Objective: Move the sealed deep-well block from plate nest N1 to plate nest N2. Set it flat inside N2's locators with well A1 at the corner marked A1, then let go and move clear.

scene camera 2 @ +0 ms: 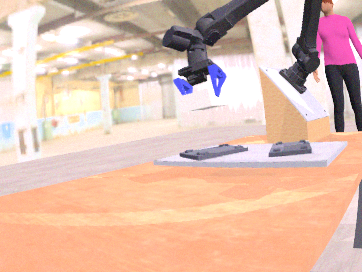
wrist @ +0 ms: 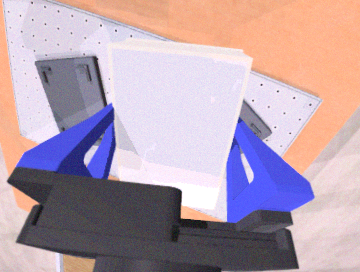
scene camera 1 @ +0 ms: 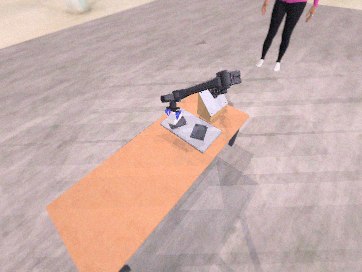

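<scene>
The white sealed block is off the plate, held high and roughly level. My gripper is shut on it, one blue finger at each long side. Two dark grey nests lie on the perforated grey board. One nest is below the block in the scene views; the other nest lies beside it. In the wrist view, one nest shows at left and a corner of another at right, partly hidden by the block. Nest labels and the A1 marks are not readable.
The arm stands on a wedge-shaped pedestal behind the board, with wooden sides and a sloping pale top. Board and pedestal are at one end of the long orange table. A person stands beyond the table.
</scene>
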